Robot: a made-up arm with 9 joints.
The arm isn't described. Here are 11 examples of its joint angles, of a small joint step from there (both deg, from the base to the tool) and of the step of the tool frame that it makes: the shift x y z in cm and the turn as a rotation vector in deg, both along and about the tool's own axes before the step.
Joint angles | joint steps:
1: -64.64 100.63 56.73 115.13 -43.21 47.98 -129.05 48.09 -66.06 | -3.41 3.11 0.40 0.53 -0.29 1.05 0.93 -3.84 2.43
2: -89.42 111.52 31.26 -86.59 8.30 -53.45 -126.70 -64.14 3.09 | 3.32 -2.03 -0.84 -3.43 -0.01 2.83 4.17 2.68 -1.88
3: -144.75 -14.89 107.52 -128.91 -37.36 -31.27 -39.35 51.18 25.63 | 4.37 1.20 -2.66 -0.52 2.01 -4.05 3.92 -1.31 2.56
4: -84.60 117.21 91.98 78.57 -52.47 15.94 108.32 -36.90 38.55 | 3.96 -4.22 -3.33 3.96 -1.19 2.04 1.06 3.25 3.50
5: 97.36 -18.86 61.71 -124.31 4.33 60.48 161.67 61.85 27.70 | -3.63 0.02 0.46 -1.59 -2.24 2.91 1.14 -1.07 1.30
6: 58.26 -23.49 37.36 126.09 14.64 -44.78 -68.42 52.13 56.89 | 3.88 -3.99 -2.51 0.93 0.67 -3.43 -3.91 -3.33 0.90
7: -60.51 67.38 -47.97 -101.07 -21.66 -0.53 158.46 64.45 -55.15 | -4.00 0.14 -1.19 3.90 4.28 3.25 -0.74 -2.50 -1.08
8: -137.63 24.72 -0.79 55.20 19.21 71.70 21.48 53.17 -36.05 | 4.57 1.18 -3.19 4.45 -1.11 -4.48 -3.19 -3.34 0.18
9: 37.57 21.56 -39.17 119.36 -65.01 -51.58 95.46 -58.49 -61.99 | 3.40 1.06 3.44 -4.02 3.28 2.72 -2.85 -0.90 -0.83
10: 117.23 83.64 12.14 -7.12 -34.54 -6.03 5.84 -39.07 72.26 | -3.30 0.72 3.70 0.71 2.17 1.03 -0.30 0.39 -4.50
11: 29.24 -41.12 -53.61 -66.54 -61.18 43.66 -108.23 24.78 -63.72 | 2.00 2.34 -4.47 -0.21 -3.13 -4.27 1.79 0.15 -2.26
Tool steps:
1: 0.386 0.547 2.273 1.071 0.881 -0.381
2: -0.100 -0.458 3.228 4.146 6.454 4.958
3: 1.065 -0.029 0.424 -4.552 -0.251 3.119
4: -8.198 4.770 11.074 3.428 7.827 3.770
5: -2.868 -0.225 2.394 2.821 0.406 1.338
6: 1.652 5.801 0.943 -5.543 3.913 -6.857
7: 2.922 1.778 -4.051 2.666 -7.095 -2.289
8: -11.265 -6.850 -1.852 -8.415 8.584 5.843
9: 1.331 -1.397 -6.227 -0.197 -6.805 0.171
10: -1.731 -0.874 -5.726 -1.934 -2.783 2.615
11: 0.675 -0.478 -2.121 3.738 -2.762 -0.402
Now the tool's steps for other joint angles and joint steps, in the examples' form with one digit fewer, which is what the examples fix.
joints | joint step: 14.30 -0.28 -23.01 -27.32 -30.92 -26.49 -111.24 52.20 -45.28 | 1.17 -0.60 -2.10 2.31 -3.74 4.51 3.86 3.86 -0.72
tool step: 0.77 -0.05 -1.26 8.21 -1.25 4.41
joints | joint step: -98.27 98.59 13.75 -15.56 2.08 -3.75 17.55 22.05 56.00 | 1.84 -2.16 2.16 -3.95 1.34 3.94 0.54 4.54 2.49
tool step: 3.42 -1.88 4.65 -2.72 4.54 0.95
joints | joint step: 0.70 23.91 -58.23 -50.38 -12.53 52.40 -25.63 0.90 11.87 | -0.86 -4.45 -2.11 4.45 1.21 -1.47 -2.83 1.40 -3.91
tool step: 1.94 -0.81 0.25 -3.29 3.19 0.15
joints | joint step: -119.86 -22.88 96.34 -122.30 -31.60 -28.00 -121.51 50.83 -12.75 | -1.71 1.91 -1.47 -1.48 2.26 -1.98 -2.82 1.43 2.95
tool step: -0.15 -2.03 1.61 -10.84 2.53 -1.14
